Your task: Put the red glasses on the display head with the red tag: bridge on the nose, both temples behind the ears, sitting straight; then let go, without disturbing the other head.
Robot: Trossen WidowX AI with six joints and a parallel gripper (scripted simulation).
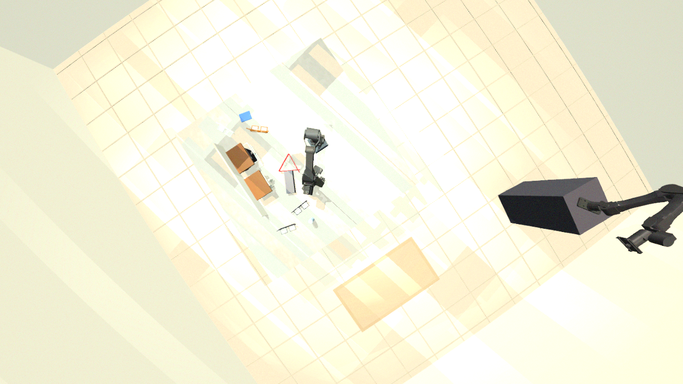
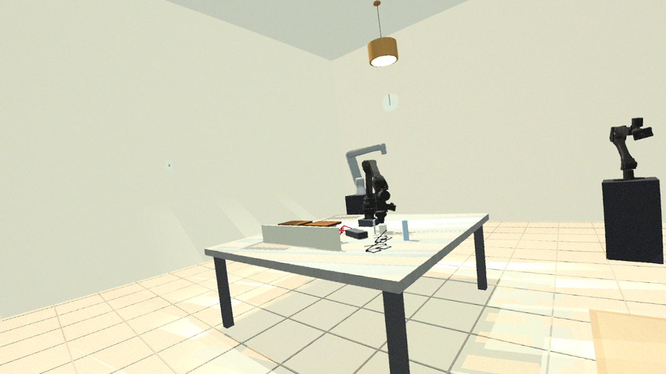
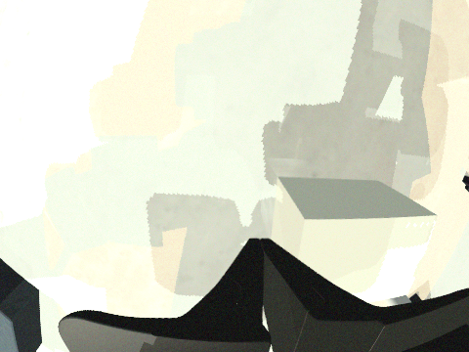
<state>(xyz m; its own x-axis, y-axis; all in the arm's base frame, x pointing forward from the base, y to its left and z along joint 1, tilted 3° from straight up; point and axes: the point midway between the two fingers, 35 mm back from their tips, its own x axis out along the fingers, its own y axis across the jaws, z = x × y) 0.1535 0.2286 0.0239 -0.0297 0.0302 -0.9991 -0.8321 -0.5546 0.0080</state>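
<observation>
My gripper tip is 16 cm short of the dark box, 7 cm to the left of it and 1 cm above it. The rest, counted from my gripper tip: long white wall: 46 cm ahead, 23 cm to the right, 2 cm above; pale box: 3 cm ahead, 2 cm to the left; blue square: 24 cm ahead, 64 cm to the right, 3 cm below.
</observation>
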